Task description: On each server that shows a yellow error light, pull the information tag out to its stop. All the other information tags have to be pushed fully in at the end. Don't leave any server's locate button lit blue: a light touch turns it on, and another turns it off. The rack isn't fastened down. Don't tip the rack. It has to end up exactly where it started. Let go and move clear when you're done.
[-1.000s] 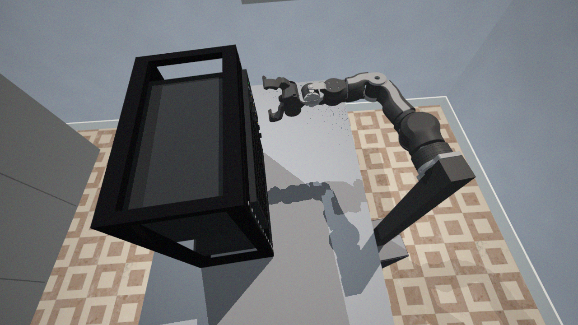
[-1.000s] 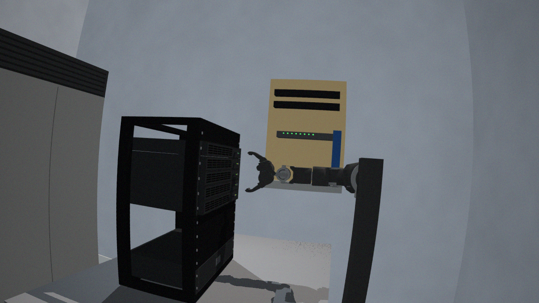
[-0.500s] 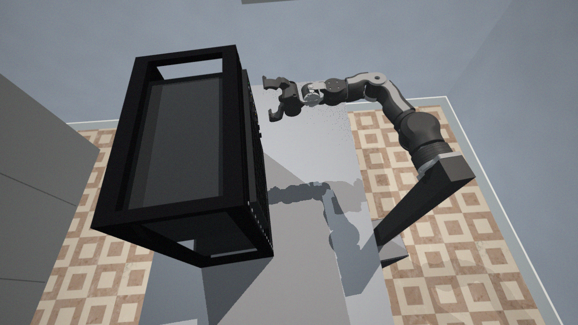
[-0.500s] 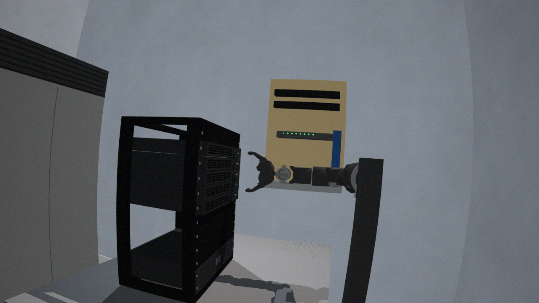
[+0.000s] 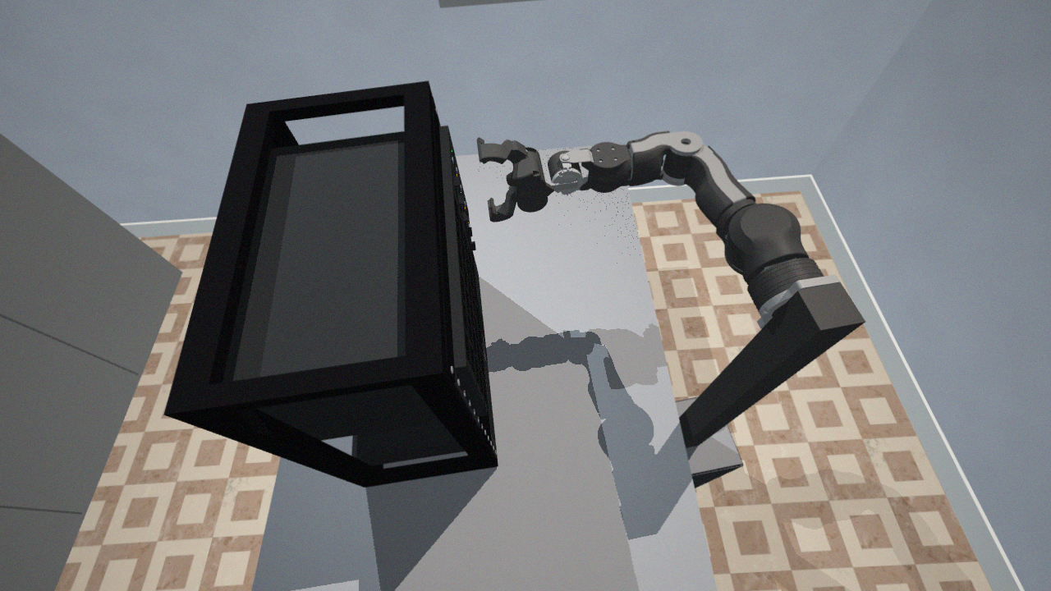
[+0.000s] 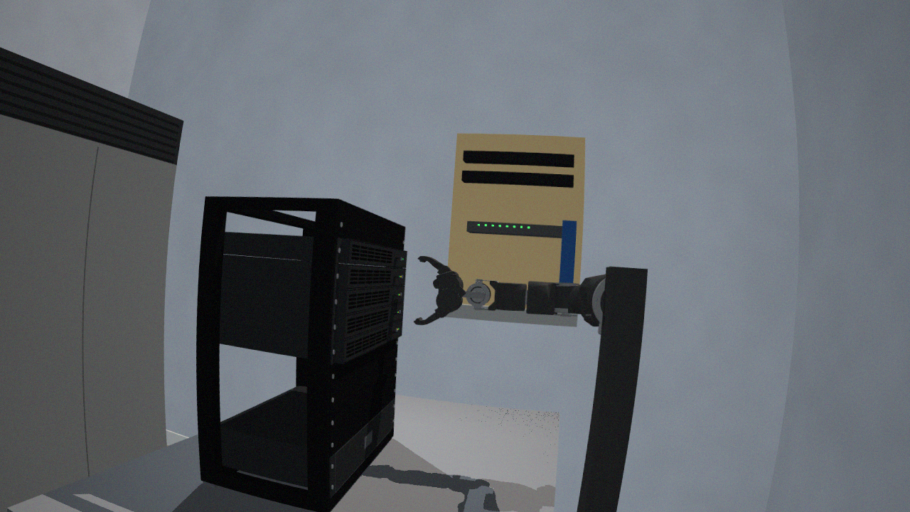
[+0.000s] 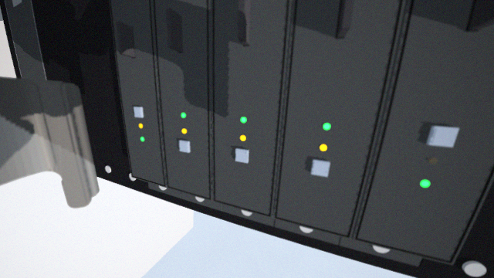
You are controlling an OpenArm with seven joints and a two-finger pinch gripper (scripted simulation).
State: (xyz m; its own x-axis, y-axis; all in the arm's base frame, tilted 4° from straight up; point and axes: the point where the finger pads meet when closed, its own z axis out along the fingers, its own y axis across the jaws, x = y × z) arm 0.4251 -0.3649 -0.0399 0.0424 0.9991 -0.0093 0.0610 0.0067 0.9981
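The grey locate button lies 3 cm ahead of my hand, 1 cm to the right of it and 2 cm below it.
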